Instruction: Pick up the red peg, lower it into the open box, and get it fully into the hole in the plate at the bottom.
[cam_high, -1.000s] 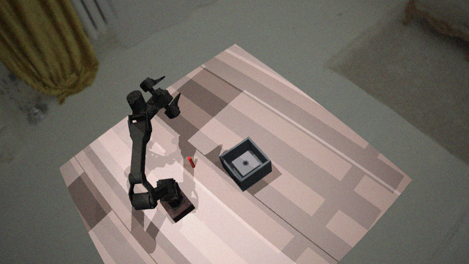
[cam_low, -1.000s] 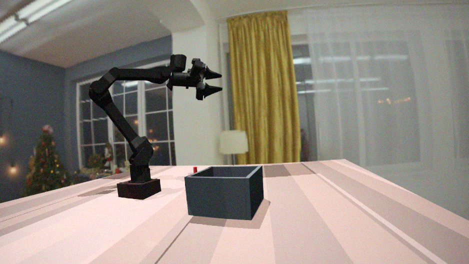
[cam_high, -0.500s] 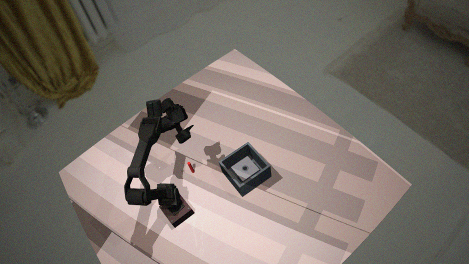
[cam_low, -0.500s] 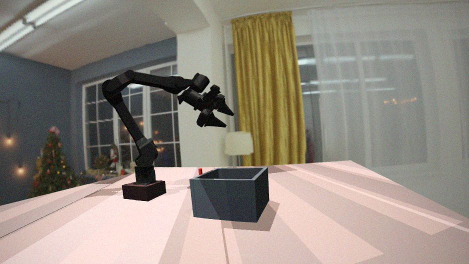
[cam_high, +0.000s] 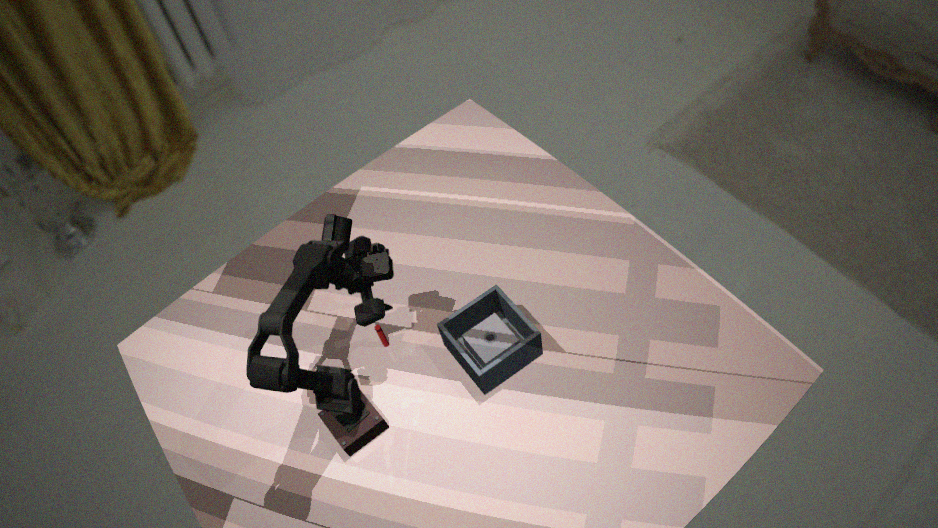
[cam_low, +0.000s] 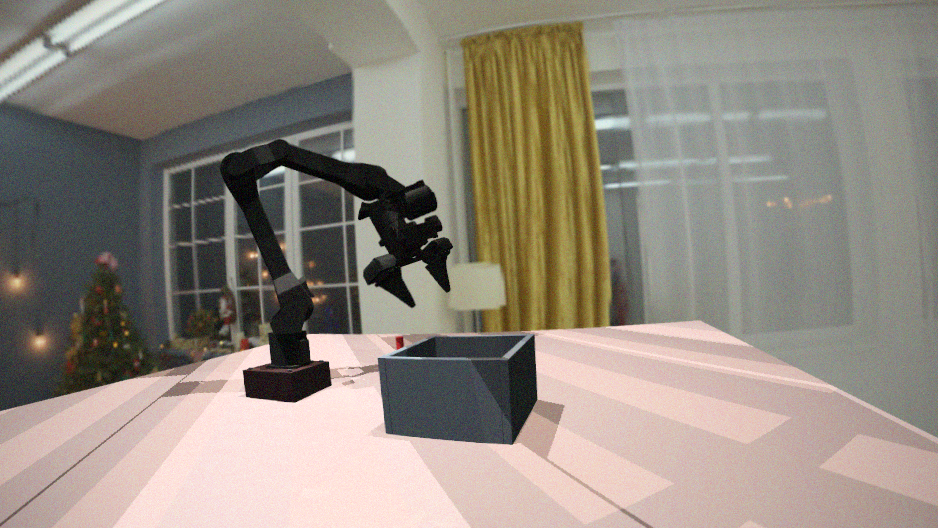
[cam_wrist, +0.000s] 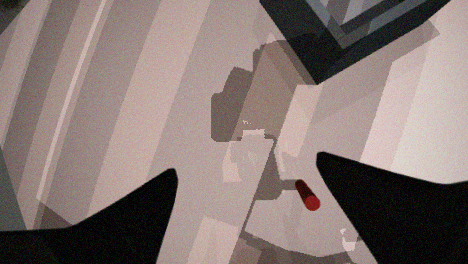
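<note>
Now: gripper tip 11 cm above the red peg, 6 cm past it and 2 cm to the left of it. Round my gripper tip: blue-grey box: 21 cm to the right, 12 cm below, 9 cm ahead; then white plate: 21 cm to the right, 10 cm below, 9 cm ahead.
</note>
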